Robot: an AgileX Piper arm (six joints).
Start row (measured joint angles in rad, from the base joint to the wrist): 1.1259 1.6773 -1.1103 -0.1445 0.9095 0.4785
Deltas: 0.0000 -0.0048 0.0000 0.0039 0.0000 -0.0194; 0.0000 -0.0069 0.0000 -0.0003 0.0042 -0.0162; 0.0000 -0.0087 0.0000 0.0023 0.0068 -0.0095; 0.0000 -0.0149 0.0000 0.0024 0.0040 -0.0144; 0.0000 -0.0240 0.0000 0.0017 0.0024 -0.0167; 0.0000 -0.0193 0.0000 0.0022 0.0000 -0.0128; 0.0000 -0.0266 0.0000 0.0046 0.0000 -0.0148; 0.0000 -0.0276 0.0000 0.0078 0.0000 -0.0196; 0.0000 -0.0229 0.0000 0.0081 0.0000 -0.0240; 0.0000 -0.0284 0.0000 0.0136 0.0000 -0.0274; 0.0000 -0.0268 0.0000 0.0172 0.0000 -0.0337
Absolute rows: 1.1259 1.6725 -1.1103 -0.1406 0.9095 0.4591; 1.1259 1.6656 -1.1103 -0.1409 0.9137 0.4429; 1.1259 1.6569 -1.1103 -0.1386 0.9205 0.4334; 1.1259 1.6420 -1.1103 -0.1362 0.9245 0.4190; 1.1259 1.6180 -1.1103 -0.1345 0.9269 0.4023; 1.1259 1.5987 -1.1103 -0.1323 0.9269 0.3895; 1.1259 1.5721 -1.1103 -0.1277 0.9269 0.3747; 1.1259 1.5445 -1.1103 -0.1199 0.9269 0.3551; 1.1259 1.5216 -1.1103 -0.1118 0.9269 0.3311; 1.1259 1.4932 -1.1103 -0.0982 0.9269 0.3037; 1.1259 1.4664 -1.1103 -0.0810 0.9269 0.2700
